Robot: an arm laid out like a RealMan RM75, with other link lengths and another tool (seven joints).
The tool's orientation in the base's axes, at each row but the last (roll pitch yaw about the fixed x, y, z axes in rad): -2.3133 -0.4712 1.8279; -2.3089 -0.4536 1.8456; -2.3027 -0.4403 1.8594; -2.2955 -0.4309 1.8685; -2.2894 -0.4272 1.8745; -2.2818 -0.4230 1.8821; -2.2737 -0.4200 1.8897; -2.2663 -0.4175 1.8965; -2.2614 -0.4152 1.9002
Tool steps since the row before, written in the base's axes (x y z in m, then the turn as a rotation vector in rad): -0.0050 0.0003 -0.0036 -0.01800 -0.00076 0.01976; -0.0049 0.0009 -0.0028 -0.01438 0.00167 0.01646; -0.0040 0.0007 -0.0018 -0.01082 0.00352 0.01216; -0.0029 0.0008 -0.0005 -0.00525 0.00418 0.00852; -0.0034 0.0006 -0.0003 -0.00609 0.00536 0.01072; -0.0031 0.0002 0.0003 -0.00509 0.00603 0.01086; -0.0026 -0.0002 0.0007 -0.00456 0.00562 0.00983; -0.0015 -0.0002 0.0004 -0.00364 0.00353 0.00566; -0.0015 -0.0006 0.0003 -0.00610 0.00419 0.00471
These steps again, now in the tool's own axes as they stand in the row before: -0.0002 -0.0003 0.0062 0.01239 -0.02359 0.00224; 0.0007 -0.0004 0.0056 0.01217 -0.01817 0.00157; 0.0009 -0.0006 0.0043 0.01102 -0.01240 0.00146; 0.0013 -0.0008 0.0026 0.00859 -0.00658 -0.00076; 0.0013 -0.0013 0.0029 0.01075 -0.00795 -0.00136; 0.0012 -0.0017 0.0023 0.01111 -0.00719 -0.00224; 0.0009 -0.0019 0.0017 0.01019 -0.00640 -0.00206; 0.0004 -0.0011 0.0010 0.00642 -0.00405 -0.00036; 0.0000 -0.0013 0.0010 0.00733 -0.00429 0.00219
